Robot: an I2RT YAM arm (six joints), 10 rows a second.
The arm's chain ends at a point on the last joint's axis. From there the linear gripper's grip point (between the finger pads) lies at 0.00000 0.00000 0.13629 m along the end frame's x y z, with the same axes.
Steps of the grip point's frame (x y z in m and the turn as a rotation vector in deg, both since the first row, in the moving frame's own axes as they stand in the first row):
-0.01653, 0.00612, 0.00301, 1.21, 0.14, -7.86
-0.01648, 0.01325, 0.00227, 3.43, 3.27, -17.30
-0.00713, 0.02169, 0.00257, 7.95, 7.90, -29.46
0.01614, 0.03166, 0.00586, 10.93, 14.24, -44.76
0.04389, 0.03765, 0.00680, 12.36, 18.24, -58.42
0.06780, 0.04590, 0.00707, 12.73, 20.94, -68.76
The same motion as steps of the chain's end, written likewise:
-0.01666, 0.00901, 0.00304, 1.21, 0.14, -7.86
-0.02291, 0.02244, 0.00273, 3.43, 3.27, -17.30
-0.02025, 0.04437, 0.00511, 7.95, 7.90, -29.46
-0.00430, 0.06716, 0.01216, 10.93, 14.24, -44.76
0.02216, 0.08158, 0.01592, 12.36, 18.24, -58.42
0.04625, 0.09469, 0.01794, 12.73, 20.94, -68.76

